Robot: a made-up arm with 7 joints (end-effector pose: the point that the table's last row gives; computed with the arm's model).
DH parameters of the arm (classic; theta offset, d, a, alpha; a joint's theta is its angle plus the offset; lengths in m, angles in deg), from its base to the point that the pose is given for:
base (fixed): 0 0 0 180
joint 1: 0 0.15 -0.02 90
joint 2: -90 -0.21 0.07 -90
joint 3: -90 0.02 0.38 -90
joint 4: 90 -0.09 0.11 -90
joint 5: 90 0.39 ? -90
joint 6: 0 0.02 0.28 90
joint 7: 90 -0.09 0.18 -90
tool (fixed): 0 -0.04 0 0
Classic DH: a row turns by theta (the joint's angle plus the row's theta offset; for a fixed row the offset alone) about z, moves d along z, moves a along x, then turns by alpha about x.
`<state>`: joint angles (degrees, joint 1 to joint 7).
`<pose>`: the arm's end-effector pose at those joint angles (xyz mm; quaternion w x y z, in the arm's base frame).
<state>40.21 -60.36 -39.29 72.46 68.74 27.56 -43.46</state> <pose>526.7 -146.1 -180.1 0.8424 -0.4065 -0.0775 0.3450</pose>
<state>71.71 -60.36 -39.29 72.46 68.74 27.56 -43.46</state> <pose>372.7 -399.8 -180.1 0.9045 -0.4123 0.0358 0.1034</pose>
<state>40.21 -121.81 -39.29 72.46 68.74 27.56 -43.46</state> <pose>340.9 10.9 289.4 0.5599 -0.7619 -0.2815 0.1636</pose>
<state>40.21 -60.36 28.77 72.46 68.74 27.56 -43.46</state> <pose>177.2 438.2 186.4 0.6024 -0.1828 -0.4854 0.6067</pose>
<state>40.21 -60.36 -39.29 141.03 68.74 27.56 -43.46</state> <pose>377.6 -13.9 -538.1 0.6377 -0.1905 0.3043 0.6815</pose>
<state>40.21 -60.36 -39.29 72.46 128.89 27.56 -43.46</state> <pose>294.6 214.0 -12.8 0.5717 -0.3459 -0.4279 0.6086</pose>
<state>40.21 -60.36 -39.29 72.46 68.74 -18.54 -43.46</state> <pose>647.4 -291.6 109.9 0.7526 -0.5926 -0.2788 0.0686</pose>
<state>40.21 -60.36 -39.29 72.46 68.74 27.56 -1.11</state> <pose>457.6 -75.9 -90.5 0.7576 -0.2544 -0.3765 0.4686</pose>
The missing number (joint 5, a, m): 0.1
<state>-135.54 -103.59 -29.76 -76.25 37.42 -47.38 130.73</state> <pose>-218.7 377.0 -441.7 0.2871 0.0281 -0.8182 -0.4973</pose>
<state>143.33 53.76 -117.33 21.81 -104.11 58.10 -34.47</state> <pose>-62.8 547.4 80.2 0.5820 -0.2251 -0.6549 0.4262</pose>
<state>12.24 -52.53 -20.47 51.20 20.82 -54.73 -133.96</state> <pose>441.7 -588.7 -3.6 0.6945 -0.2990 0.3102 -0.5762</pose>
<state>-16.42 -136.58 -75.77 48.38 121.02 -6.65 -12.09</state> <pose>-253.3 95.9 229.2 0.2285 0.4866 0.8362 -0.1085</pose>
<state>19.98 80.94 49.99 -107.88 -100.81 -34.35 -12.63</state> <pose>885.9 358.0 263.8 0.3722 -0.6191 -0.5775 0.3804</pose>
